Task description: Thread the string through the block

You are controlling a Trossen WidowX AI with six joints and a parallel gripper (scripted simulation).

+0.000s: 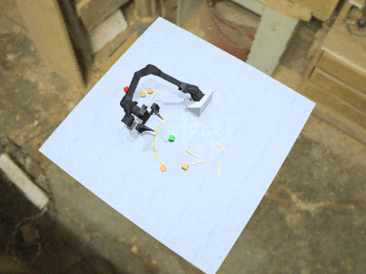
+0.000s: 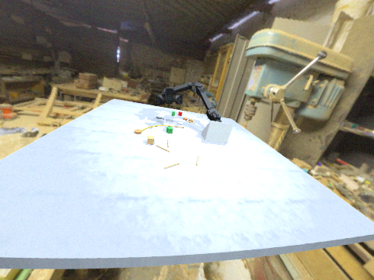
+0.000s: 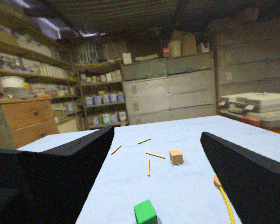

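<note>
The green cube is 180 mm below my gripper tip, 60 mm to the left of it and 40 mm behind it. Also, from my gripper tip: round wooden button: 190 mm below, 140 mm to the left, 130 mm ahead; tan cube: 240 mm to the left, 180 mm below, 40 mm ahead; thin wooden stick: 190 mm below, 80 mm behind, 60 mm to the right.
</note>
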